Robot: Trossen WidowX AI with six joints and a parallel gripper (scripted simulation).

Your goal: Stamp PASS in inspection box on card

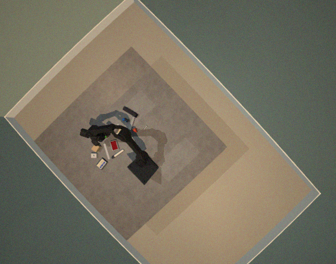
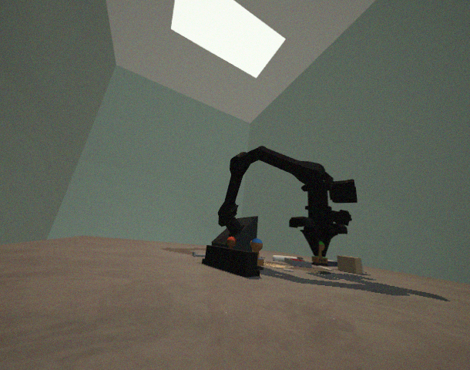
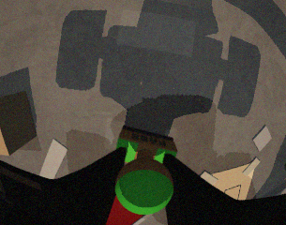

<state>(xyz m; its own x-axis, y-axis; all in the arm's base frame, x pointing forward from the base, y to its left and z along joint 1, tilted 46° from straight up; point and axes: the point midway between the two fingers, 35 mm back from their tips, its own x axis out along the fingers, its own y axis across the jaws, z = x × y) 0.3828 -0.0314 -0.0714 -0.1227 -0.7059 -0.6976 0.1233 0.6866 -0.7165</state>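
Right now my gripper tip is 100 mm past the red ink pad, 30 mm to the right of it and 30 mm above it. From my gripper tip the other things lie so: tan box (10 mm ahead, 150 mm to the left, 20 mm below); green-knobbed stamp (right at my gripper tip); cream card (90 mm behind, 110 mm to the right, 40 mm below).
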